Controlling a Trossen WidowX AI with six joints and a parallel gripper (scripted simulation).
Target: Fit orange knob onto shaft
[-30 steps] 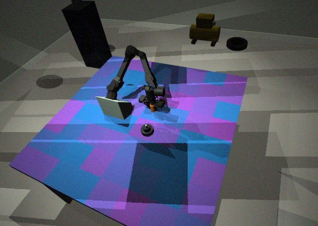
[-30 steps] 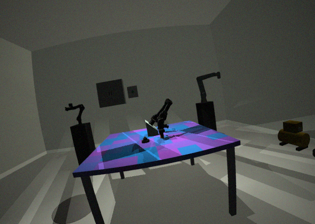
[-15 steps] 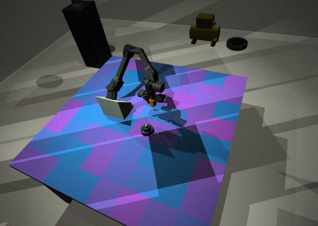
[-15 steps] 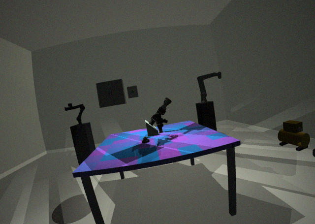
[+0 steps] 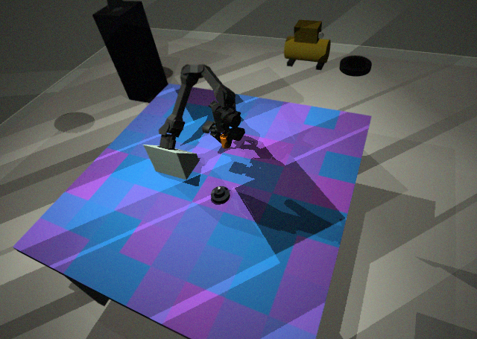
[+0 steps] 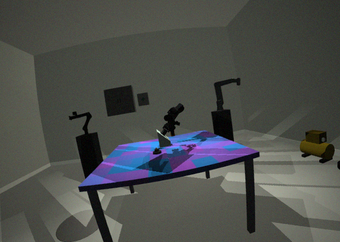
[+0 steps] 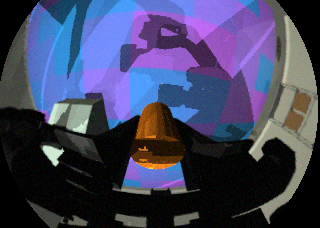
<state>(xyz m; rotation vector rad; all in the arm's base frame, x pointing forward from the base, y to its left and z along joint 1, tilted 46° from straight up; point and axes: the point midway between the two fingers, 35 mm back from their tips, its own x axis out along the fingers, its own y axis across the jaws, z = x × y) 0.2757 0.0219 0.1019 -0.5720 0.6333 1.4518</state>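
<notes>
Now: gripper tip 30 mm below the orange knob. From my gripper tip the other things lie so: round dark pedestal: 30 mm ahead, 180 mm to the right, 110 mm below.
</notes>
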